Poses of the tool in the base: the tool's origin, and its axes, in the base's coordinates. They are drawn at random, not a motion.
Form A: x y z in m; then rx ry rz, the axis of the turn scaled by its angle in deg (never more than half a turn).
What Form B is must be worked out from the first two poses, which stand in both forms.
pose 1, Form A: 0.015 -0.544 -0.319 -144.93 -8.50 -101.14
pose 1, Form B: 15 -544 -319 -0.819 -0.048 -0.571 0.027
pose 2, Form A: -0.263 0.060 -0.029 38.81 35.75 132.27
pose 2, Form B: -263 60 -29 0.258 0.238 0.879 0.322
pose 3, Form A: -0.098 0.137 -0.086 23.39 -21.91 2.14
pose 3, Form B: -98 137 -86 0.201 -0.189 0.018 0.961
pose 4, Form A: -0.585 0.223 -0.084 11.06 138.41 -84.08
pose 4, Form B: -585 223 -84 0.067 0.843 -0.512 0.154
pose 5, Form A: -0.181 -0.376 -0.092 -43.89 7.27 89.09
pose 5, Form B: -181 -376 -92 -0.337 0.056 0.683 0.646
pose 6, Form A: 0.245 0.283 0.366 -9.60 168.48 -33.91
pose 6, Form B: 245 283 366 -0.056 0.977 -0.197 0.069
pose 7, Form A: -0.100 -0.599 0.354 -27.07 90.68 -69.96
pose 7, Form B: -100 -599 354 -0.197 0.659 -0.509 0.517
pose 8, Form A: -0.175 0.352 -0.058 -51.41 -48.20 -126.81
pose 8, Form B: -175 352 -58 -0.338 -0.317 -0.834 0.300
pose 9, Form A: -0.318 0.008 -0.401 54.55 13.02 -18.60
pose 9, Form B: -318 8 -401 0.455 0.109 -0.155 0.870
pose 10, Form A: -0.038 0.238 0.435 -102.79 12.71 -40.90
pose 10, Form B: -38 238 435 -0.762 0.094 -0.303 0.564
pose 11, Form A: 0.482 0.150 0.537 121.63 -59.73 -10.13
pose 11, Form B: 482 150 537 0.830 -0.407 -0.069 0.376
